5 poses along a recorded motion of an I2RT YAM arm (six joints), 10 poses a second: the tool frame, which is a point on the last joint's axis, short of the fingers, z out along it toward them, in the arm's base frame.
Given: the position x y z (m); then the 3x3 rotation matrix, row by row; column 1 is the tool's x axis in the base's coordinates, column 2 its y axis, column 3 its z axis. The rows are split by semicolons.
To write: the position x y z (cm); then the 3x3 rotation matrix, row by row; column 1 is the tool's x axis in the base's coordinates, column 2 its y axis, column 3 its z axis. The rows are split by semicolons. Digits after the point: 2 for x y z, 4 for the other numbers.
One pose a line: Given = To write
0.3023, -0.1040, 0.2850; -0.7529, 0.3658, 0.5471; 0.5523, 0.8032, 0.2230; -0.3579, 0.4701, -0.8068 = 30.23, -10.40, 28.50; -0.7529, 0.3658, 0.5471; 0.5523, 0.8032, 0.2230; -0.3579, 0.4701, -0.8068
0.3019, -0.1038, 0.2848; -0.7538, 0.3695, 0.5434; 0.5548, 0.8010, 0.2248; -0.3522, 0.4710, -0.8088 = 30.19, -10.38, 28.48; -0.7538, 0.3695, 0.5434; 0.5548, 0.8010, 0.2248; -0.3522, 0.4710, -0.8088
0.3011, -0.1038, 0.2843; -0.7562, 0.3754, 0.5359; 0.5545, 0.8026, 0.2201; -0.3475, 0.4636, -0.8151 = 30.11, -10.38, 28.43; -0.7562, 0.3754, 0.5359; 0.5545, 0.8026, 0.2201; -0.3475, 0.4636, -0.8151
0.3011, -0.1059, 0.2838; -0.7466, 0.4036, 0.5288; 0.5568, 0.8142, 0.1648; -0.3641, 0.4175, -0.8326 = 30.11, -10.59, 28.38; -0.7466, 0.4036, 0.5288; 0.5568, 0.8142, 0.1648; -0.3641, 0.4175, -0.8326
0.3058, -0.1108, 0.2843; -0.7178, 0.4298, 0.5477; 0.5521, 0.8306, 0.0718; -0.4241, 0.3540, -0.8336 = 30.58, -11.08, 28.43; -0.7178, 0.4298, 0.5477; 0.5521, 0.8306, 0.0718; -0.4241, 0.3540, -0.8336
